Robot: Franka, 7 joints.
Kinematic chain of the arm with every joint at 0, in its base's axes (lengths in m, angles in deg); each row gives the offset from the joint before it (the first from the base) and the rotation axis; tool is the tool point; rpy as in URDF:
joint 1: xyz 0 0 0.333 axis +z
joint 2: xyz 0 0 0 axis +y
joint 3: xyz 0 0 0.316 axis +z
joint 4: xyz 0.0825 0 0 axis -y
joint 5: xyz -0.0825 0 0.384 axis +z
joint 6: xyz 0 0 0 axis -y
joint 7: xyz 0.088 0 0 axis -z
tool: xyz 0 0 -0.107 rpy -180 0 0
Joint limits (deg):
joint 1: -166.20..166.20
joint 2: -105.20..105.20
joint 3: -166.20..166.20
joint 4: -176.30..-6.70
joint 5: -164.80..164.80
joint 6: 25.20..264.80
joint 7: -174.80..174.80
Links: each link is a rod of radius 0.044 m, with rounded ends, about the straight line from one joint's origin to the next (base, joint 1, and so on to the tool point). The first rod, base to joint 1, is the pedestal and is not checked.
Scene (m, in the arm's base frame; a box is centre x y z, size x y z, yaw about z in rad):
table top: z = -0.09
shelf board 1: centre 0.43 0.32 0 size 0.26 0.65 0.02 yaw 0.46
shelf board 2: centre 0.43 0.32 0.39 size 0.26 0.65 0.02 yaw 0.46
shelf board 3: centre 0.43 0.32 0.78 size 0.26 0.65 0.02 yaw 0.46
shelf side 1: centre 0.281 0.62 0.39 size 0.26 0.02 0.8 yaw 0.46
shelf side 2: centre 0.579 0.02 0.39 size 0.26 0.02 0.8 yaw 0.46
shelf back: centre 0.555 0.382 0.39 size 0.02 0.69 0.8 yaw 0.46
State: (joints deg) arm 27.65 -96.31 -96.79 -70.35 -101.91 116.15 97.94
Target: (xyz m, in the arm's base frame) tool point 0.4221 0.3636 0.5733
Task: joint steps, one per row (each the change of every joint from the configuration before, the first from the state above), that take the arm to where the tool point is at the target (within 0.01 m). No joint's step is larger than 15 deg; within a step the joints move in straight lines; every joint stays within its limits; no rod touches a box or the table.
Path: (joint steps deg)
1: 7.72 -1.78 10.88 -13.29 3.97 1.05 -9.93
2: 7.72 -1.78 10.88 -13.29 3.97 1.06 -9.92
3: 7.71 -1.77 10.89 -13.30 3.97 1.05 -9.93
4: 7.72 -1.78 10.88 -13.29 3.97 1.06 -9.93
5: 7.72 -1.78 10.88 -13.29 3.97 1.05 -9.92
6: 11.65 4.03 -0.61 -5.90 -4.91 5.66 12.40
7: 11.65 4.04 -0.61 -5.89 -4.90 5.67 12.41
8: 11.65 4.03 -0.60 -5.89 -4.90 5.66 12.41
9: 11.65 4.03 -0.61 -5.89 -4.91 5.67 12.41
10: 6.44 12.24 -8.15 14.44 0.31 -5.00 0.00
11: 6.44 12.24 -8.15 14.44 0.30 -5.00 0.00
12: 6.43 12.24 -8.15 14.45 0.31 -5.00 0.00

